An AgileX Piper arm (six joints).
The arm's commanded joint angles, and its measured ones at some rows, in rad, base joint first. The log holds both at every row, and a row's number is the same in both.
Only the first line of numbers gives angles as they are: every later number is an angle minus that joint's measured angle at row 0.
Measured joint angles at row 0:
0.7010, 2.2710, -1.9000, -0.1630, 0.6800, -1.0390
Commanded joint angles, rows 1 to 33:
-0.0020, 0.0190, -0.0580, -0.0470, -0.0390, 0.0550
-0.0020, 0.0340, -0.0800, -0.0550, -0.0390, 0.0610
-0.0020, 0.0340, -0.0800, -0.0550, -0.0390, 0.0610
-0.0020, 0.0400, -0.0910, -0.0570, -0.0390, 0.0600
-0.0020, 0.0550, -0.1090, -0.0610, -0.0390, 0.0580
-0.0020, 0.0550, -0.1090, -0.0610, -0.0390, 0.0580
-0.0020, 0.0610, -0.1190, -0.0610, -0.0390, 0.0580
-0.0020, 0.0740, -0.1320, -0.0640, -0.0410, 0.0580
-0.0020, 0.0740, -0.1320, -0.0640, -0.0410, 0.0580
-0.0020, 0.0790, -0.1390, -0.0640, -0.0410, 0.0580
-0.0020, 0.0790, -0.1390, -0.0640, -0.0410, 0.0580
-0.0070, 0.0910, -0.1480, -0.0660, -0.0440, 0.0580
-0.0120, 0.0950, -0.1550, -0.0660, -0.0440, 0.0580
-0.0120, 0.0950, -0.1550, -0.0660, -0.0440, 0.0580
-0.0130, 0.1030, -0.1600, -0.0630, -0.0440, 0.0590
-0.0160, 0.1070, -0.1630, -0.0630, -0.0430, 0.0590
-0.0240, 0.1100, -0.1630, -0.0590, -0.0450, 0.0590
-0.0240, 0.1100, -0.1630, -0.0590, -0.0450, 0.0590
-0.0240, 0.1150, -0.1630, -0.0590, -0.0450, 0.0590
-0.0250, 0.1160, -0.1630, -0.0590, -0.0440, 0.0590
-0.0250, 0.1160, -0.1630, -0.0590, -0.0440, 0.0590
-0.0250, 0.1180, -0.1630, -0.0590, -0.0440, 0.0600
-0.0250, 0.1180, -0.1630, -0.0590, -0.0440, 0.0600
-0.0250, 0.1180, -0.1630, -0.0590, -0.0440, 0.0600
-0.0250, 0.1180, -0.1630, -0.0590, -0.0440, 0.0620
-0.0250, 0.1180, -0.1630, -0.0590, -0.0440, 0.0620
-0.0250, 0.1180, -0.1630, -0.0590, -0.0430, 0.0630
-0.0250, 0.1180, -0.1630, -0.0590, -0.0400, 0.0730
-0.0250, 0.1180, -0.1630, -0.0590, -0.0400, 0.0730
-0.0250, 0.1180, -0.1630, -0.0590, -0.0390, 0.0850
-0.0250, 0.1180, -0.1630, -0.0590, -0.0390, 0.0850
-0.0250, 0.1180, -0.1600, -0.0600, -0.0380, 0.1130
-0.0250, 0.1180, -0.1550, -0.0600, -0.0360, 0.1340
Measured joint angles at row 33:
-0.0230, 0.1260, -0.1540, -0.0520, -0.0370, 0.0970
